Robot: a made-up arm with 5 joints. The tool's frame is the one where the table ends. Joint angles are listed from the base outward.
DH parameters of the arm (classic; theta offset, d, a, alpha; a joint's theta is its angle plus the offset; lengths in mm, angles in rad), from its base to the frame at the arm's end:
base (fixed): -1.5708 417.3 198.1 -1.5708
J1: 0 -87.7 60.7 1.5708
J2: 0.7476 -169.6 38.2 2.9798
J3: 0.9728 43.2 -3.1 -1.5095
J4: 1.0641 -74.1 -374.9 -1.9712
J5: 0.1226 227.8 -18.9 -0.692
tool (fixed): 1.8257 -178.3 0 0
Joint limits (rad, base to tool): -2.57..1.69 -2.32..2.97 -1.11..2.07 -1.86..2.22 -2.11..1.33
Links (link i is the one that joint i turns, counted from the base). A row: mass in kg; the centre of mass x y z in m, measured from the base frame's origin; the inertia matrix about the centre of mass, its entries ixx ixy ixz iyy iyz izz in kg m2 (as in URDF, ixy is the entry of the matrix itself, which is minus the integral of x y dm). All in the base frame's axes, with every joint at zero. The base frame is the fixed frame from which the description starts. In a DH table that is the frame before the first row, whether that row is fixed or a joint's. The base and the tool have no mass.
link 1: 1.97; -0.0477 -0.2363 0.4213; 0.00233 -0.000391 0 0.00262 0 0.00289
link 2: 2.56; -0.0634 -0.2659 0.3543; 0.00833 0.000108 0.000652 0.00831 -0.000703 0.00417
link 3: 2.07; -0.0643 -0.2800 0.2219; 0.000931 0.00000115 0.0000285 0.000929 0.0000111 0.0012
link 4: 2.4; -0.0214 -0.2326 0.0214; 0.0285 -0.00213 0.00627 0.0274 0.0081 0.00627
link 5: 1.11; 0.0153 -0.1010 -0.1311; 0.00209 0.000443 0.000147 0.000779 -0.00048 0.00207
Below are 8 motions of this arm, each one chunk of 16 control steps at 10 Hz.
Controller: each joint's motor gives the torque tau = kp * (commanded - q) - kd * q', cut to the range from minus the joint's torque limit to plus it. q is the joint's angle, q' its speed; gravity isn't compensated. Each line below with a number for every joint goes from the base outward.
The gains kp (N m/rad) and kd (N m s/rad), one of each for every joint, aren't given. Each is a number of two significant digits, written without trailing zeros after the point. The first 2 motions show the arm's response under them.
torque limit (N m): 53 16 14 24 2
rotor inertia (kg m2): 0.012 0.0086 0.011 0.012 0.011
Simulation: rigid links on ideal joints. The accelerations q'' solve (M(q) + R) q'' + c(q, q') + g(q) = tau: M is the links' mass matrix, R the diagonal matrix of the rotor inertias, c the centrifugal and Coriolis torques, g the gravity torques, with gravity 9.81 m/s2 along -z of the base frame. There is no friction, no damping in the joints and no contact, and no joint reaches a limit. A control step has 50 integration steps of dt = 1/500 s. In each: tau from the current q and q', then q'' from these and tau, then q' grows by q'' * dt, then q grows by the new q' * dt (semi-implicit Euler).
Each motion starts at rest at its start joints. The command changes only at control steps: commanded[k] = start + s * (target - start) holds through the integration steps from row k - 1 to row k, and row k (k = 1, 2, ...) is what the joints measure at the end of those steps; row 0 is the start. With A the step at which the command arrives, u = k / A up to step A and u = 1 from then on. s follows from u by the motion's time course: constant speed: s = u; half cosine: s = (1 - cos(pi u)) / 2; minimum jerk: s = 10 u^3 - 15 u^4 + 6 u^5; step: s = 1 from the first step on.
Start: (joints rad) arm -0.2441 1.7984 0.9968 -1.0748 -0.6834
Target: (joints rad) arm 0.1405 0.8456 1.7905 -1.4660 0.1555
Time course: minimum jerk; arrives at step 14
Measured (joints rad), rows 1 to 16:
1: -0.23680 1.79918 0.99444 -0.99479 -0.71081
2: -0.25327 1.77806 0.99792 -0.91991 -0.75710
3: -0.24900 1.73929 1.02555 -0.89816 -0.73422
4: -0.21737 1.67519 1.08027 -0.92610 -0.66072
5: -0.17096 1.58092 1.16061 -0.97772 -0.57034
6: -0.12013 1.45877 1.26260 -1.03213 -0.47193
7: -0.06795 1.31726 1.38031 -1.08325 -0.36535
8: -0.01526 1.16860 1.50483 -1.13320 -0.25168
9: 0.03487 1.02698 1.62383 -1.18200 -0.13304
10: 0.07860 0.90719 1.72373 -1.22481 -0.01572
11: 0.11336 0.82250 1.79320 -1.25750 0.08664
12: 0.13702 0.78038 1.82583 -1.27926 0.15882
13: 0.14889 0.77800 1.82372 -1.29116 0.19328
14: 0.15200 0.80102 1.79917 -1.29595 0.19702
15: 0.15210 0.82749 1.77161 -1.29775 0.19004
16: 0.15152 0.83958 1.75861 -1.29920 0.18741
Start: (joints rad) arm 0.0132 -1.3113 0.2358 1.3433 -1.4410
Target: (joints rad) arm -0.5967 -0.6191 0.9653 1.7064 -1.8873
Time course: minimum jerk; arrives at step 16
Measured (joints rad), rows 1 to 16:
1: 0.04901 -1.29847 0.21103 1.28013 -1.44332
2: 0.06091 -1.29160 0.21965 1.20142 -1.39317
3: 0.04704 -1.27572 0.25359 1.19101 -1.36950
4: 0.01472 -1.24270 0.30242 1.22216 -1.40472
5: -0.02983 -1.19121 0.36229 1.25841 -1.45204
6: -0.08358 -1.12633 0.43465 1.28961 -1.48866
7: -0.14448 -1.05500 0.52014 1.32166 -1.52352
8: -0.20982 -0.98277 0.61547 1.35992 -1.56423
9: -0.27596 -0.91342 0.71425 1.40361 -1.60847
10: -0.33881 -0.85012 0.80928 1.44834 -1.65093
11: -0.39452 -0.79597 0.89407 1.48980 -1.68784
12: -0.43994 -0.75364 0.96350 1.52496 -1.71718
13: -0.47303 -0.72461 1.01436 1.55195 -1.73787
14: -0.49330 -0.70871 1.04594 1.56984 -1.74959
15: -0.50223 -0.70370 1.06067 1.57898 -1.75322
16: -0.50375 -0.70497 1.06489 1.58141 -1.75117
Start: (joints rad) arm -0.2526 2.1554 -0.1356 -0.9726 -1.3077
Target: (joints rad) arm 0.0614 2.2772 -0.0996 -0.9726 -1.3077
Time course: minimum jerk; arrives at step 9
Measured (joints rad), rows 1 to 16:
1: -0.21589 2.16191 -0.12306 -0.89767 -1.31606
2: -0.17797 2.14736 -0.08730 -0.79943 -1.36930
3: -0.13387 2.13595 -0.04853 -0.76763 -1.42007
4: -0.07909 2.15163 -0.03305 -0.77682 -1.43265
5: -0.02126 2.19627 -0.05004 -0.79137 -1.41560
6: 0.02952 2.25313 -0.08688 -0.79919 -1.38332
7: 0.06645 2.29909 -0.12097 -0.80035 -1.35012
8: 0.08663 2.31768 -0.13378 -0.79824 -1.33091
9: 0.09286 2.30896 -0.12190 -0.79727 -1.33379
10: 0.09525 2.28989 -0.09850 -0.79927 -1.35280
11: 0.09754 2.27601 -0.08100 -0.80011 -1.37218
12: 0.09846 2.27475 -0.07893 -0.79887 -1.38073
13: 0.09723 2.28470 -0.09092 -0.79806 -1.37558
14: 0.09483 2.29823 -0.10784 -0.79905 -1.36145
15: 0.09292 2.30692 -0.11909 -0.80095 -1.34775
16: 0.09259 2.30648 -0.11891 -0.80222 -1.34259

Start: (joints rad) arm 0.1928 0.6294 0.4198 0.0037 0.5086
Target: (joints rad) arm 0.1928 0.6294 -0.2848 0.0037 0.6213
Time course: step
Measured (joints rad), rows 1 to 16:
1: 0.18693 0.56629 -0.20904 0.06378 0.56378
2: 0.17914 0.76147 -0.49099 -0.01677 0.38045
3: 0.17063 0.65928 -0.34764 0.00898 0.39044
4: 0.20177 0.56442 -0.17648 0.08332 0.48750
5: 0.19198 0.60899 -0.25069 0.10716 0.54874
6: 0.17572 0.65145 -0.32808 0.08798 0.49536
7: 0.18023 0.63126 -0.29470 0.08292 0.46266
8: 0.19071 0.61377 -0.26177 0.09026 0.48629
9: 0.18974 0.62287 -0.27711 0.09112 0.50489
10: 0.18489 0.63027 -0.29126 0.08830 0.49588
11: 0.18448 0.62603 -0.28431 0.08930 0.48767
12: 0.18628 0.62276 -0.27806 0.09136 0.49116
13: 0.18659 0.62469 -0.28120 0.09091 0.49463
14: 0.18609 0.62616 -0.28395 0.08964 0.49321
15: 0.18606 0.62533 -0.28259 0.08962 0.49185
16: 0.18622 0.62467 -0.28139 0.09020 0.49252

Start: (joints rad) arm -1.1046 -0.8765 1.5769 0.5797 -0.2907
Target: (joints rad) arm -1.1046 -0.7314 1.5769 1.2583 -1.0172
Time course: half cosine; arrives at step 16
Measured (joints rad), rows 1 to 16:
1: -1.03212 -0.88647 1.57860 0.59140 -0.30750
2: -0.96024 -0.95661 1.62544 0.68596 -0.37585
3: -0.92271 -0.98221 1.65209 0.78360 -0.47412
4: -0.92598 -0.96328 1.65053 0.83220 -0.52079
5: -0.95263 -0.92261 1.63287 0.84422 -0.53750
6: -0.97775 -0.88897 1.61986 0.85569 -0.56383
7: -0.98659 -0.87541 1.62131 0.89309 -0.61352
8: -0.98067 -0.87676 1.63454 0.95801 -0.68562
9: -0.97100 -0.88043 1.65134 1.03443 -0.76446
10: -0.96694 -0.87658 1.66336 1.10459 -0.83210
11: -0.97051 -0.86350 1.66702 1.15943 -0.88454
12: -0.97791 -0.84670 1.66517 1.20008 -0.92745
13: -0.98435 -0.83366 1.66387 1.23210 -0.96422
14: -0.98724 -0.82832 1.66675 1.25917 -0.99325
15: -0.98692 -0.82932 1.67272 1.28075 -1.01186
16: -0.98541 -0.83269 1.67800 1.29338 -1.01870

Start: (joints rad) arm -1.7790 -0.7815 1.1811 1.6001 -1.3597
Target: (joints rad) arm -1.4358 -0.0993 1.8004 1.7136 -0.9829
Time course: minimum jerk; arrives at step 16
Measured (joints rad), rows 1 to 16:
1: -1.73300 -0.82421 1.22148 1.62225 -1.37363
2: -1.68441 -0.93458 1.34807 1.66401 -1.35372
3: -1.63901 -1.00378 1.47183 1.70362 -1.27220
4: -1.61372 -0.97057 1.52113 1.72664 -1.20809
5: -1.59883 -0.84520 1.49377 1.72416 -1.20733
6: -1.58866 -0.69157 1.46240 1.70965 -1.23982
7: -1.57274 -0.57436 1.49254 1.69305 -1.23579
8: -1.53379 -0.51553 1.59195 1.68729 -1.17737
9: -1.47644 -0.49264 1.73055 1.70011 -1.09729
10: -1.41963 -0.46379 1.85579 1.72640 -1.02818
11: -1.37871 -0.40220 1.92448 1.75011 -0.98678
12: -1.35629 -0.31565 1.93494 1.75758 -0.97522
13: -1.34834 -0.23700 1.92223 1.74987 -0.97817
14: -1.34623 -0.19606 1.92145 1.73736 -0.97390
15: -1.34144 -0.19838 1.94284 1.73159 -0.95974
16: -1.33308 -0.22399 1.97476 1.73656 -0.94623

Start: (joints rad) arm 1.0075 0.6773 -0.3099 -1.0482 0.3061
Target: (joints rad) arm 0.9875 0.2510 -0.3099 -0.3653 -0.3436
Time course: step
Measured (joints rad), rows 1 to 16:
1: 0.97996 0.34675 -0.50296 -0.69016 -0.06815
2: 0.90955 0.25374 -0.31775 -0.29694 -0.53456
3: 0.85579 0.09489 -0.10930 -0.13359 -0.65070
4: 0.82954 0.08623 -0.09445 -0.08994 -0.62394
5: 0.85412 0.20716 -0.26530 -0.10373 -0.52532
6: 0.89885 0.28990 -0.38937 -0.18692 -0.38669
7: 0.91459 0.28877 -0.39400 -0.24646 -0.30128
8: 0.90834 0.24465 -0.32977 -0.24016 -0.31094
9: 0.89552 0.20152 -0.26526 -0.20556 -0.37114
10: 0.88322 0.19270 -0.25080 -0.17544 -0.41528
11: 0.87910 0.21592 -0.28354 -0.16392 -0.41581
12: 0.88389 0.24022 -0.31937 -0.17333 -0.38734
13: 0.89073 0.24512 -0.32767 -0.18929 -0.36241
14: 0.89429 0.23463 -0.31288 -0.19701 -0.35933
15: 0.89334 0.22303 -0.29573 -0.19442 -0.37136
16: 0.88999 0.22010 -0.29099 -0.18738 -0.38269

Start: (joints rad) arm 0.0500 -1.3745 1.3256 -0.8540 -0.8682
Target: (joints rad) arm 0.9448 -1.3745 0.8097 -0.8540 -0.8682
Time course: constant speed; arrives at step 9
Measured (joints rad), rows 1 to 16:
1: 0.14915 -1.38906 1.28412 -0.83981 -0.90945
2: 0.30226 -1.38607 1.20243 -0.74251 -0.97379
3: 0.43646 -1.36827 1.11749 -0.66801 -1.00321
4: 0.52706 -1.35600 1.05564 -0.66339 -0.97733
5: 0.58934 -1.36013 1.01979 -0.70541 -0.95190
6: 0.65360 -1.37942 0.99621 -0.75011 -0.95426
7: 0.73494 -1.40180 0.96919 -0.77054 -0.97511
8: 0.82864 -1.41483 0.92896 -0.76961 -0.99901
9: 0.92343 -1.41536 0.87542 -0.76575 -1.01131
10: 0.95552 -1.38333 0.83860 -0.73959 -0.99597
11: 0.94544 -1.37184 0.83188 -0.75451 -0.96966
12: 0.92400 -1.38994 0.85929 -0.78531 -0.96157
13: 0.91169 -1.42064 0.89652 -0.80183 -0.98288
14: 0.91277 -1.43892 0.91596 -0.79889 -1.01100
15: 0.92026 -1.43225 0.90651 -0.78746 -1.02156
16: 0.92607 -1.40865 0.87884 -0.78060 -1.00836

